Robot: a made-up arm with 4 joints. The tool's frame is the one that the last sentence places.
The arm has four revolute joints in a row. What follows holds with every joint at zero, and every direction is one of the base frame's. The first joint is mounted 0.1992 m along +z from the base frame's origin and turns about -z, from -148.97 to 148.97 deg. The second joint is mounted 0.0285 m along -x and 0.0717 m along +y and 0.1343 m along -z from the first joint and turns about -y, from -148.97 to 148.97 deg. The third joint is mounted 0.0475 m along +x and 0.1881 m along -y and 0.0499 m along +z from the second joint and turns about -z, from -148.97 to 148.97 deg. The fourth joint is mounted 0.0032 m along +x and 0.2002 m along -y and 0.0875 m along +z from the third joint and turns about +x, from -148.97 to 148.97 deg. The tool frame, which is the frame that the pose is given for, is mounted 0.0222 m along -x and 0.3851 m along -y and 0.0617 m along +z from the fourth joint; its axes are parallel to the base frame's.
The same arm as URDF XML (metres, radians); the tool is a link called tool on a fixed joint. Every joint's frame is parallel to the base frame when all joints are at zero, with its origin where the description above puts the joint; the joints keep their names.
<robot name="arm">
  <joint name="joint 1" type="revolute">
    <parent link="base_link"/>
    <child link="link1"/>
    <origin xyz="0 0 0.1992" rpy="0 0 0"/>
    <axis xyz="0 0 -1"/>
    <limit lower="-2.6" upper="2.6"/>
  </joint>
  <joint name="joint 2" type="revolute">
    <parent link="link1"/>
    <child link="link2"/>
    <origin xyz="-0.0285 0.0717 -0.1343" rpy="0 0 0"/>
    <axis xyz="0 -1 0"/>
    <limit lower="-2.6" upper="2.6"/>
  </joint>
  <joint name="joint 3" type="revolute">
    <parent link="link2"/>
    <child link="link3"/>
    <origin xyz="0.0475 -0.1881 0.0499" rpy="0 0 0"/>
    <axis xyz="0 0 -1"/>
    <limit lower="-2.6" upper="2.6"/>
  </joint>
  <joint name="joint 4" type="revolute">
    <parent link="link3"/>
    <child link="link4"/>
    <origin xyz="0.0032 -0.2002 0.0875" rpy="0 0 0"/>
    <axis xyz="1 0 0"/>
    <limit lower="-2.6" upper="2.6"/>
  </joint>
  <joint name="tool_fixed" type="fixed">
    <parent link="link4"/>
    <child link="tool"/>
    <origin xyz="-0.0222 -0.3851 0.0617" rpy="0 0 0"/>
  </joint>
  <link name="base_link"/>
  <link name="link1"/>
  <link name="link2"/>
  <link name="link3"/>
  <link name="link4"/>
  <link name="tool"/>
</robot>

